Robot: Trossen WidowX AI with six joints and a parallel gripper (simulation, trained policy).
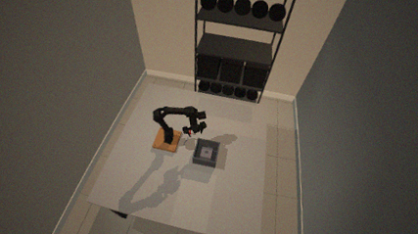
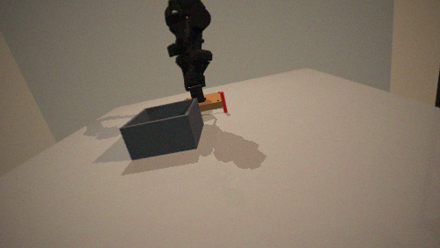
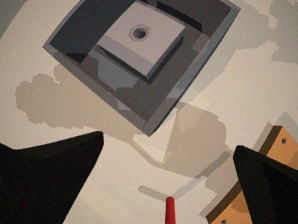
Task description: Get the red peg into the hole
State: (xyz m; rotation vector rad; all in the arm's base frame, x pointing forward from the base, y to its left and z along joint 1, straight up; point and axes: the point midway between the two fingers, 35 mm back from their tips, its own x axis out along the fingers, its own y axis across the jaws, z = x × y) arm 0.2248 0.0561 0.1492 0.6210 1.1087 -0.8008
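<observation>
Right now my gripper tip is 8 cm past the red peg, 8 cm to the right of it and 10 cm above it. Also, from my gripper tip: light plate 12 cm ahead, 8 cm to the right, 10 cm below; then dark box 12 cm ahead, 8 cm to the right, 12 cm below.
</observation>
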